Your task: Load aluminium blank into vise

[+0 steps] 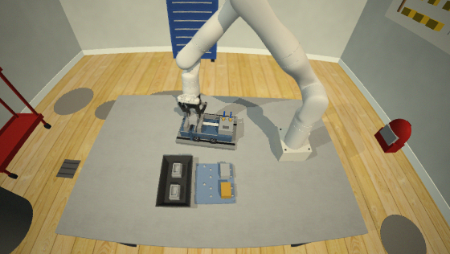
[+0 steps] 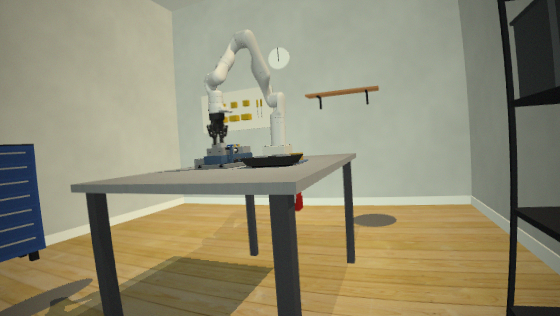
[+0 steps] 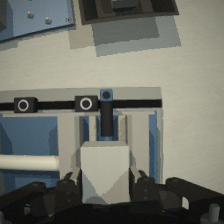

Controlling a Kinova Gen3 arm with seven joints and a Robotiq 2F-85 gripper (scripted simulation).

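Now: hand 6 cm past the vise, 2 cm to the right of it and 8 cm above it. Round my hand: hose block (16 cm behind, 4 cm to the left, 4 cm below); brass blank (11 cm behind, 36 cm to the left, 10 cm below).
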